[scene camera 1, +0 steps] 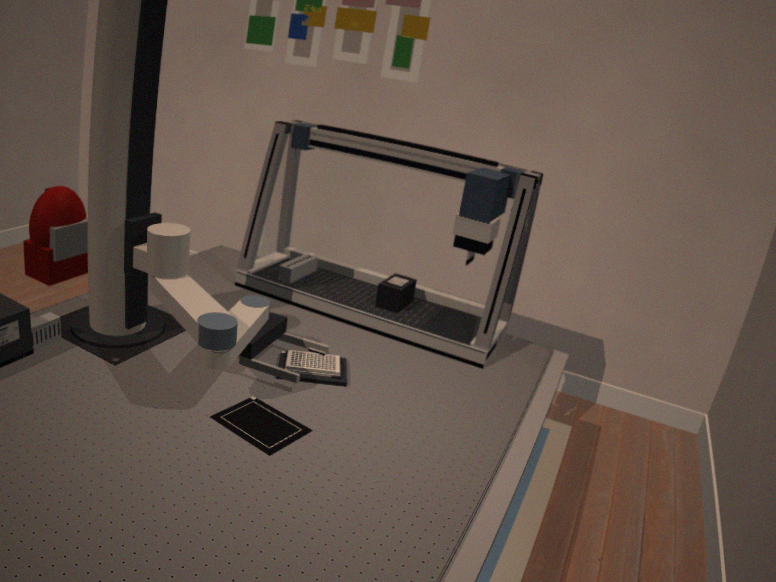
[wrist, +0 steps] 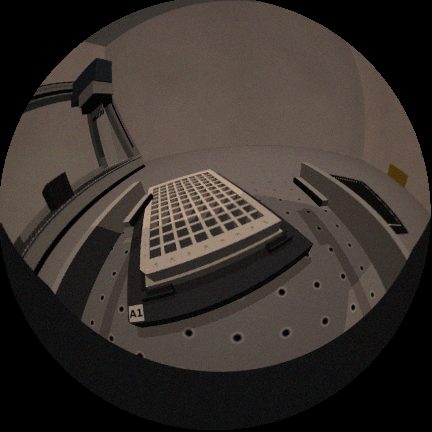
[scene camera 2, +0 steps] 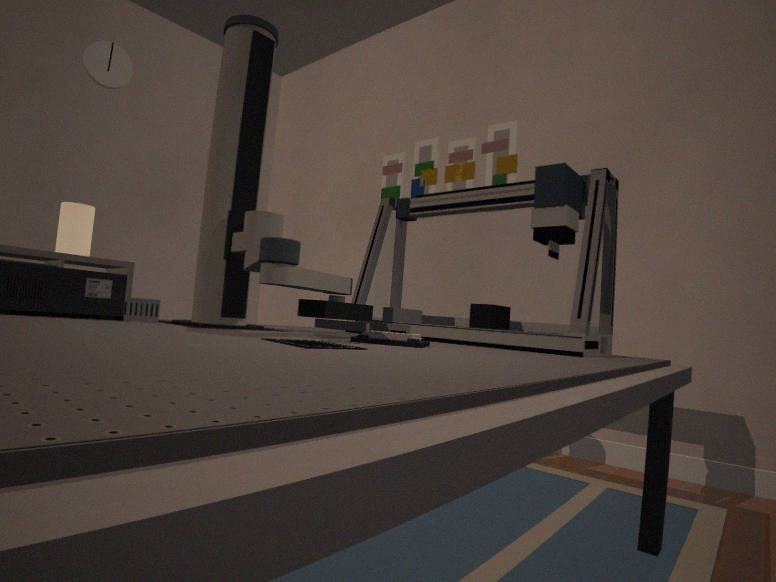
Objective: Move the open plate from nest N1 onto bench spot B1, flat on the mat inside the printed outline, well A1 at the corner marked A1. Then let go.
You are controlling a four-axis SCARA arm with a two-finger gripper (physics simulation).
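Note:
The open plate, pale with a grid of wells, sits flat in dark nest N1. The nest's A1 label is at the near left corner in the wrist view. My gripper is open and empty, its fingers reaching along two sides of the plate, seemingly a little above it. In the wrist view the left finger is close to the plate's edge and the right one is well clear. Bench spot B1 is a black mat with a thin pale outline.
A gantry frame with a tool head stands behind the nest. Its deck carries a black block and a grey rack. The arm's column stands at the left.

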